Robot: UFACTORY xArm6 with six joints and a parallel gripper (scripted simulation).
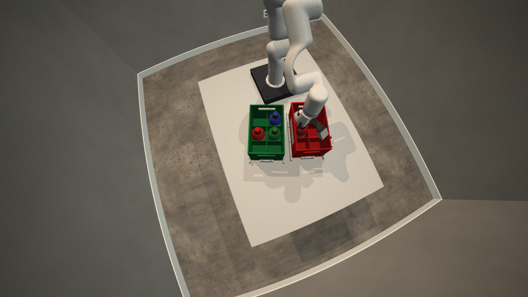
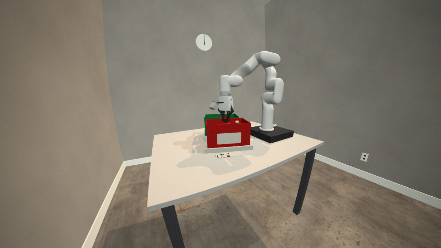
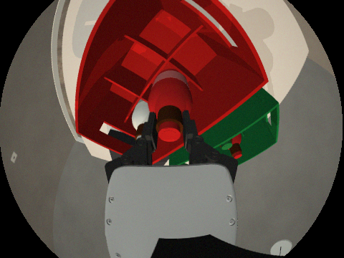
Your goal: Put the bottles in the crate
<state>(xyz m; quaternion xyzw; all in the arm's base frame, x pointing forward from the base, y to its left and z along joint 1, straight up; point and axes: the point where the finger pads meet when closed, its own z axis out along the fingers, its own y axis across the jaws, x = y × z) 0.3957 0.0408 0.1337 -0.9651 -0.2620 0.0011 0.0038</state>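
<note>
The red crate is 100 mm below my hand, 40 mm to the left of it and 10 mm ahead of it. Also, from my hand: green bottle (150 mm to the right, 100 mm below, 20 mm behind); then white bottle (100 mm below, 80 mm behind, 20 mm to the left); then blue bottle (120 mm to the right, 100 mm below, 100 mm behind).
</note>
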